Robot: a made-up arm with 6 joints.
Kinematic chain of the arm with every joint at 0, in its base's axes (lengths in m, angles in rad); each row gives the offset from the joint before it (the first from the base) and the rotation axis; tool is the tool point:
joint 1: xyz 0 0 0.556 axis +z
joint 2: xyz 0 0 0 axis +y
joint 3: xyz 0 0 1.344 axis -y
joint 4: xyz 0 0 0 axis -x
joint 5: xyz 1.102 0 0 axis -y
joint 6: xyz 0 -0.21 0 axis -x
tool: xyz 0 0 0
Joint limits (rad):
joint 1: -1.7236..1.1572
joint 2: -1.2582..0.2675
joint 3: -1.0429..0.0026
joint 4: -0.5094..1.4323
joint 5: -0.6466..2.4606
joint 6: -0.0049..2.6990
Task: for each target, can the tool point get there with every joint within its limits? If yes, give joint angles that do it. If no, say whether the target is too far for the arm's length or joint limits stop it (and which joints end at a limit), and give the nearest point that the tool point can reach.
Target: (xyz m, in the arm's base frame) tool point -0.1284 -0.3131 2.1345
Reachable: yes | joints 0.5323 -0.9176 -0.1125 -0.2268 1.2864 1.9162
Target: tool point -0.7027 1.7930 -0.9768
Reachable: no: joint limits stop it (at a limit: joint 1, joint 2, joint 3, joint 4) | nearest point 0.3641 0.7575 0.8409 | short by 2.348 m
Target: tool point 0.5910 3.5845 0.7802
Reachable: no: too far | nearest point 0.5962 1.2862 1.4924 | short by 2.406 m
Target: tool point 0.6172 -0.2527 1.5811
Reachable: yes | joints -0.0780 -0.3341 -0.6035 0.2429 1.8915 0.3024
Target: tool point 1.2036 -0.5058 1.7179
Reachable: yes | joints -0.3128 0.1472 -0.1639 1.0143 0.0143 0.9926
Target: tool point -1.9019 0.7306 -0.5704
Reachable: no: joint limits stop it (at a limit: joint 2, joint 3, joint 4) | nearest point -0.2401 0.0922 1.1047 | short by 2.444 m
